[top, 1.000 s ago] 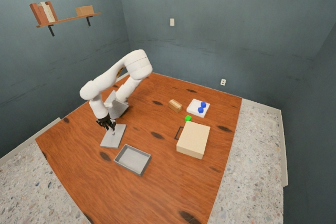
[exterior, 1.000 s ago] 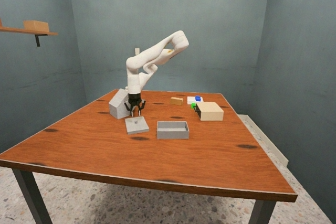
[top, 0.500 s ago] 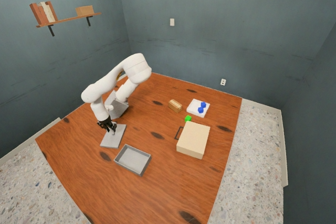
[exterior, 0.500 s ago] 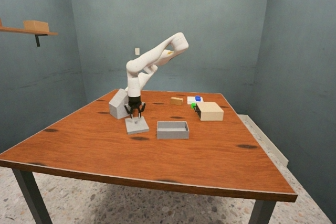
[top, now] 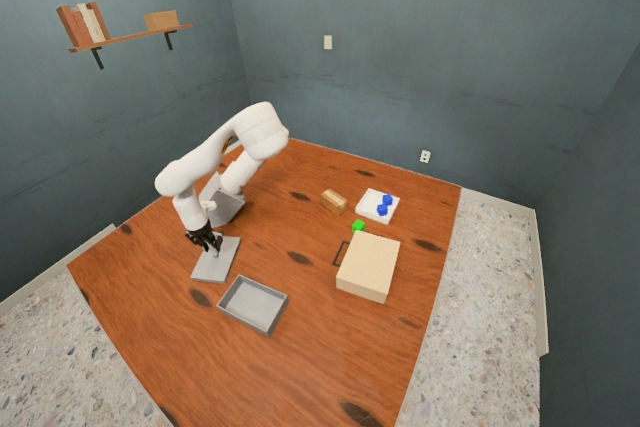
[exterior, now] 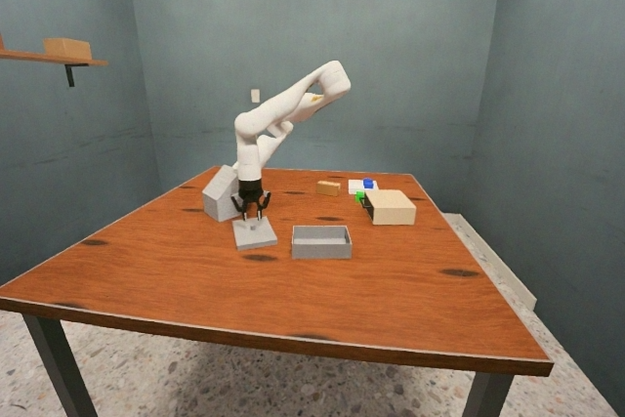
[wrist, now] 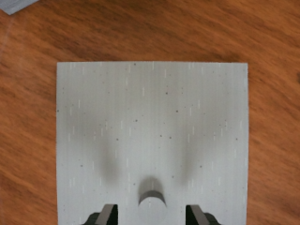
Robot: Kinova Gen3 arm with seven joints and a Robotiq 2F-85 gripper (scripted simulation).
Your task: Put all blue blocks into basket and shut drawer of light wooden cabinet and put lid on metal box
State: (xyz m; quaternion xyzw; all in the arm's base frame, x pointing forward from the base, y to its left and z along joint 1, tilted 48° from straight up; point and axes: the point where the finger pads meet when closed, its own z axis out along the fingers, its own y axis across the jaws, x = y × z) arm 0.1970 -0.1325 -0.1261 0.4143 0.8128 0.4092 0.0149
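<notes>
My gripper is now 60 mm above the metal lid. Also, from my hand: small box 80 mm ahead, 510 mm to the left, 30 mm below; then red block 110 mm ahead, 510 mm to the left, 50 mm below; then grey metal box 250 mm ahead, 20 mm to the left, 40 mm below.
</notes>
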